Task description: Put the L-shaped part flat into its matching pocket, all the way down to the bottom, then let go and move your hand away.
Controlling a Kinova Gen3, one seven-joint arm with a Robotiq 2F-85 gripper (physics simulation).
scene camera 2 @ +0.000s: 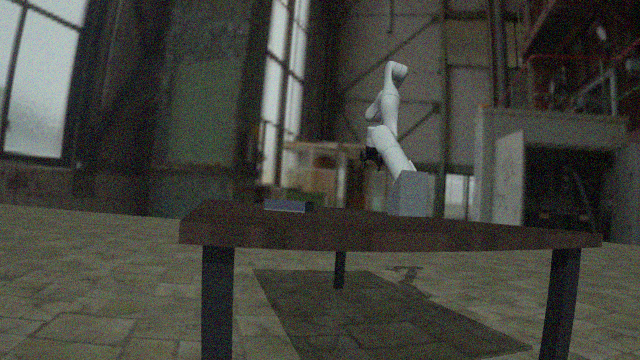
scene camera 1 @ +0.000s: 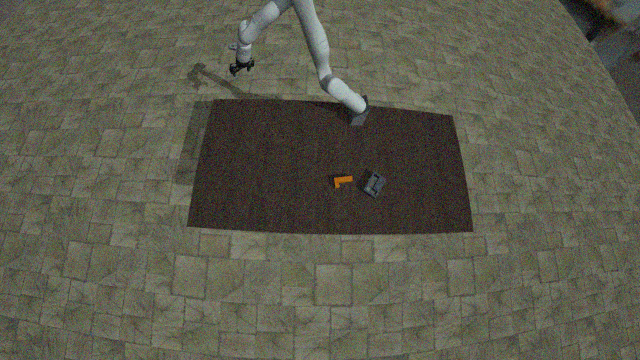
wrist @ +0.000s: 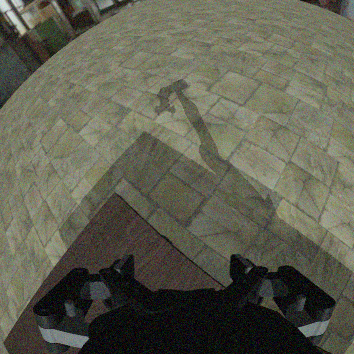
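Pixels of known places: gripper, between the fingertips: (scene camera 2: 370,170) (scene camera 1: 241,73) (wrist: 182,265); arm's base, origin of its link: (scene camera 2: 407,182) (scene camera 1: 359,107).
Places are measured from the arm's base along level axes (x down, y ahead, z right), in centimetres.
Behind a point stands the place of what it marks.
Observation:
The orange L-shaped part (scene camera 1: 342,179) @(x 9.9, y 45.6, z 6.0 cm) lies flat on the dark table, to the left of the grey block (scene camera 1: 369,190) @(x 12.5, y 49.6, z -11.6 cm) (scene camera 2: 284,205) @(x 11.0, y 48.2, z -17.9 cm), in scene camera 1. The block has a dark L-shaped pocket in its top and lies turned at an angle. The part and the block are apart. My gripper (scene camera 1: 242,70) @(x -9.8, y -7.5, z 74.6 cm) (wrist: 182,265) @(x -9.8, y -7.5, z 74.6 cm) is open and empty, far to the upper left of both, raised high near the table's far edge in scene camera 1. In the wrist view the fingers stand wide apart. The part and the block do not show in the wrist view.
The brown table (scene camera 1: 270,200) @(x 12.9, y 62.8, z 46.5 cm) (scene camera 2: 390,239) @(x 14.1, y 36.9, z -84.7 cm) (wrist: 100,250) @(x 12.9, y 8.8, z 92.8 cm) stands on a stone-tiled floor. The arm's grey base (scene camera 1: 358,119) @(x 5.3, y 5.6, z -0.8 cm) (scene camera 2: 414,195) @(x 4.8, y -1.5, z -4.1 cm) stands at the table's far edge in scene camera 1. The arm's shadow falls on the floor.

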